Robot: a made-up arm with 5 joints. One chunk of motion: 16 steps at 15 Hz.
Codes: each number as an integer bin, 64 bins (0 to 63) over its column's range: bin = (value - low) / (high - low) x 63, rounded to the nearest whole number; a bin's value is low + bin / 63 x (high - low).
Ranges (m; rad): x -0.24..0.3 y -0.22..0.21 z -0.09..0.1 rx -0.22..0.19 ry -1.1..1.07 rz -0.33..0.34
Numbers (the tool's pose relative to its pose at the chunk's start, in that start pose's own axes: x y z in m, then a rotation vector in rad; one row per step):
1: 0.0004 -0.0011 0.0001 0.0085 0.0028 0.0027
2: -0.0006 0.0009 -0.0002 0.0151 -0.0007 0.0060
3: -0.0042 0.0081 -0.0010 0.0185 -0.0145 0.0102
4: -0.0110 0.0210 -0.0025 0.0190 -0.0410 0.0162
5: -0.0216 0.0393 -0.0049 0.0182 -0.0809 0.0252
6: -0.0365 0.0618 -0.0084 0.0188 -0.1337 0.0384
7: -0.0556 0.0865 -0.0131 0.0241 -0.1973 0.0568
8: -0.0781 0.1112 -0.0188 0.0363 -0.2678 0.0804
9: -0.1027 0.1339 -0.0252 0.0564 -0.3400 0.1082
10: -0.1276 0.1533 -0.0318 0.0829 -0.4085 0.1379
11: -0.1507 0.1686 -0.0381 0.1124 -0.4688 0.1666
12: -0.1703 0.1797 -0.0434 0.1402 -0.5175 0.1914
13: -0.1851 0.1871 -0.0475 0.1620 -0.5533 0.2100
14: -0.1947 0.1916 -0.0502 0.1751 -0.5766 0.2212
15: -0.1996 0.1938 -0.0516 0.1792 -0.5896 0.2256
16: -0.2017 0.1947 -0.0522 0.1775 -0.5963 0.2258
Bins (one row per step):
1: 28 32 30 35 32 31
2: 28 32 30 36 32 32
3: 28 33 30 37 32 32
4: 27 35 29 37 31 33
5: 25 38 28 37 30 33
6: 24 41 27 37 28 35
7: 22 45 25 38 26 36
8: 19 49 24 39 24 39
9: 16 52 21 42 22 41
10: 13 55 19 47 20 44
11: 10 57 17 51 18 47
12: 8 59 15 55 17 49
13: 6 60 14 59 16 51
14: 5 60 13 61 15 52
15: 5 61 13 61 15 52
16: 4 61 13 61 15 52

